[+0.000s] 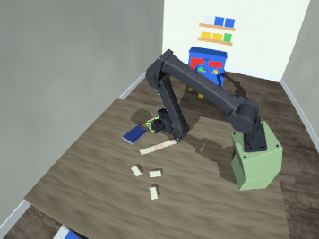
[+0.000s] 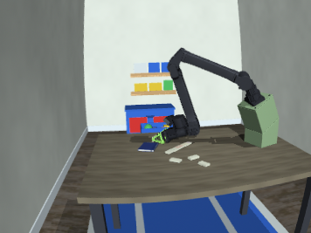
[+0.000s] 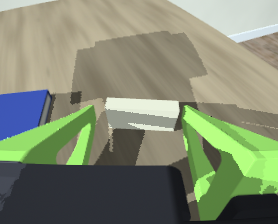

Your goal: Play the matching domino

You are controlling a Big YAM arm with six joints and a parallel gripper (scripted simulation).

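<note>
Now: the domino right at my hand.
</note>
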